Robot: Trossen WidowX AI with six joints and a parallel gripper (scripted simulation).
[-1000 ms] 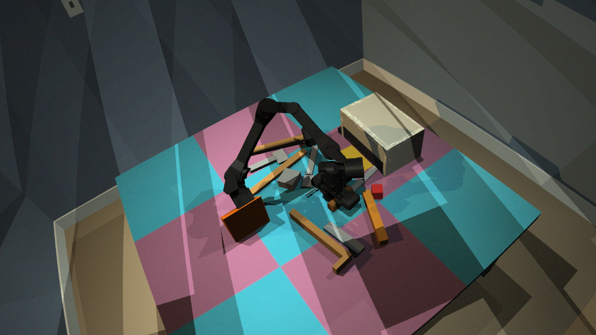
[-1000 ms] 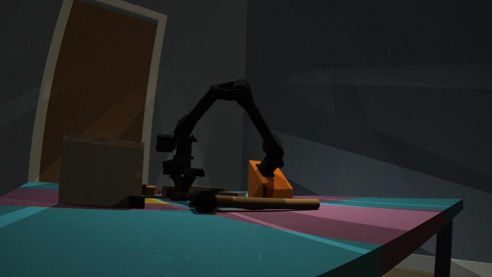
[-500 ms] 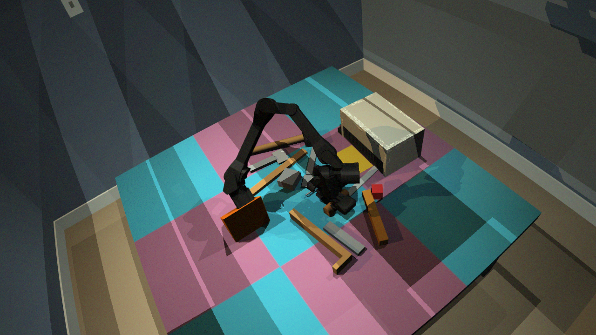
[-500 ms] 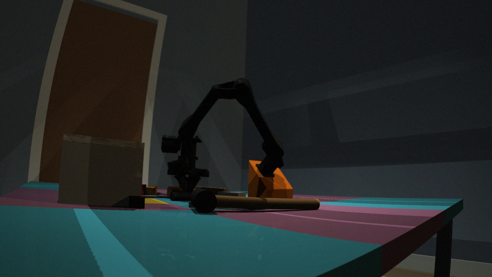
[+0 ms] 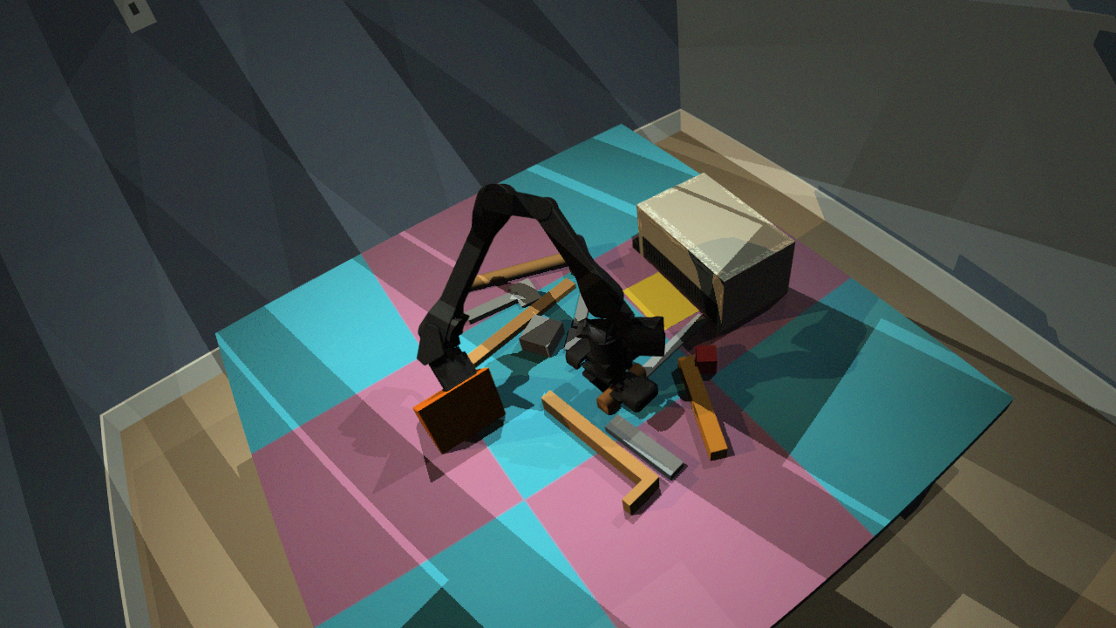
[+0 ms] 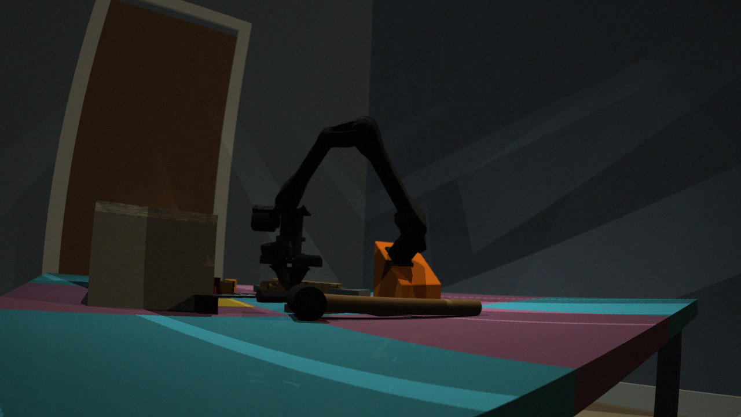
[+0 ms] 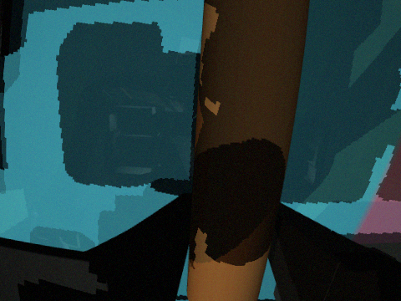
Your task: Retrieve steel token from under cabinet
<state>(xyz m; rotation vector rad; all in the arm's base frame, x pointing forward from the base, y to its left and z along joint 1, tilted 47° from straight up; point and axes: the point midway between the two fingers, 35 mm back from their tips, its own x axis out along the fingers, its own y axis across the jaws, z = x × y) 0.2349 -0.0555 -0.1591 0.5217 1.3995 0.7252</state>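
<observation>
The small grey cube lies 110 mm ahead of my gripper tip and 90 mm to the left of it. The rest, counted from my gripper tip: orange bar (130 mm to the right, 110 mm ahead, 10 mm above); then grey bar (120 mm to the right, 30 mm behind); then screwdriver (120 mm to the left, 50 mm ahead, 10 mm above).
</observation>
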